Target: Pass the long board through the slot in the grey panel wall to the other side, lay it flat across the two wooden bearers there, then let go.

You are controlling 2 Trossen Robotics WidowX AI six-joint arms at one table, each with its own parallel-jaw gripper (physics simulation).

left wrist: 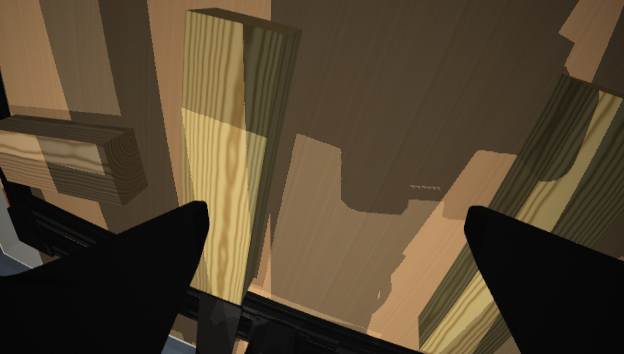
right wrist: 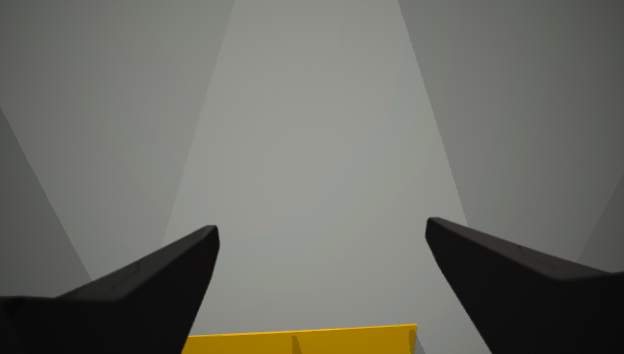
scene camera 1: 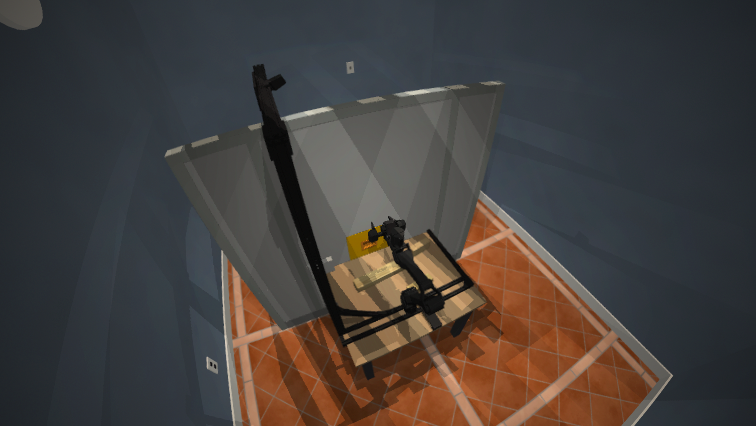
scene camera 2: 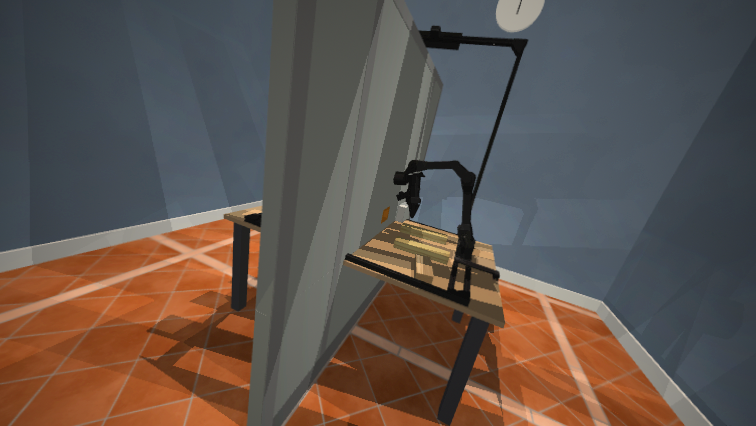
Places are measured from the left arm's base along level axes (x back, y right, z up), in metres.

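Pixels of known places: left gripper, fingertip midpoint: (left wrist: 339, 216) (scene camera 2: 411, 217); right gripper, fingertip midpoint: (right wrist: 324, 231) (scene camera 1: 379, 219); left arm's base, link origin: (left wrist: 277, 336) (scene camera 2: 463, 256); right arm's base, link origin: (scene camera 1: 410, 308).
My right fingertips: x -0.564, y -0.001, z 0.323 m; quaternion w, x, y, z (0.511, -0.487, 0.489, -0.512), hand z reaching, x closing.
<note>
Ahead of a thing's pixels: the offset from my right fingertips to its top centre. "spot": to the spot under its first point.
The grey panel wall (scene camera 1: 349, 174) (scene camera 2: 322, 158) stands between the tables. In scene camera 1, the long board @(dx -0.097, dy +0.049, dz -0.303 m) (scene camera 1: 372, 276) lies on the table, partly hidden by the right arm. My right gripper (scene camera 1: 371, 231) (right wrist: 324, 231) is open and empty, facing the panel above a yellow piece (scene camera 1: 355, 247) (right wrist: 350, 342) that carries an orange patch. My left gripper (scene camera 2: 414, 214) (left wrist: 339, 216) is open and empty, pointing down above the other table. Two yellowish wooden bearers lie there, one @(dx +0.374, dy -0.084, dz -0.304 m) (scene camera 2: 420, 248) (left wrist: 220, 160) at the left of the left wrist view, the other @(dx +0.339, dy +0.149, dz -0.304 m) (scene camera 2: 429, 233) (left wrist: 560, 200) at the right.
A shorter brown wooden block @(dx +0.418, dy -0.262, dz -0.304 m) (scene camera 2: 421, 268) (left wrist: 65, 175) lies beside the bearers. An orange patch @(spot: dx +0.121, dy +0.076, dz -0.260 m) (scene camera 2: 385, 214) shows on the panel in scene camera 2. Black frame rails edge both tables, and a tall black post (scene camera 1: 296, 195) (scene camera 2: 499, 116) rises at each.
</note>
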